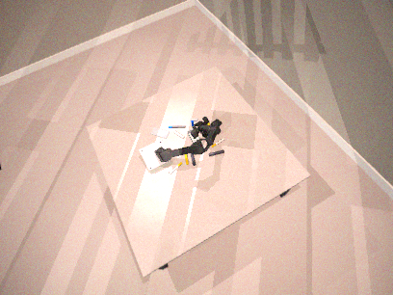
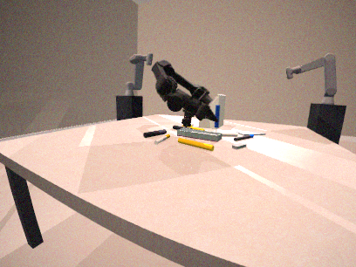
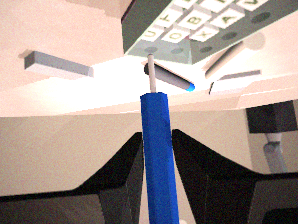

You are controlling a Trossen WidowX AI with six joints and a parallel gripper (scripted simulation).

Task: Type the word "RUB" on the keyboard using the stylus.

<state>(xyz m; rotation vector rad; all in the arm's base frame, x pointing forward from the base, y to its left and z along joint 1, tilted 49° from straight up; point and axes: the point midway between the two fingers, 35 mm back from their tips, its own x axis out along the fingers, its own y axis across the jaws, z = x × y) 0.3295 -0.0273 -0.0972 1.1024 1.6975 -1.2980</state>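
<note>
Now: the grey block 6 cm ahead of my gripper tip, 10 cm to the left of it and 8 cm below it. From my gripper tip the other things lie so: blue-tipped pen 11 cm behind, 14 cm to the left, 8 cm below; then blue stylus 1 cm below.
</note>
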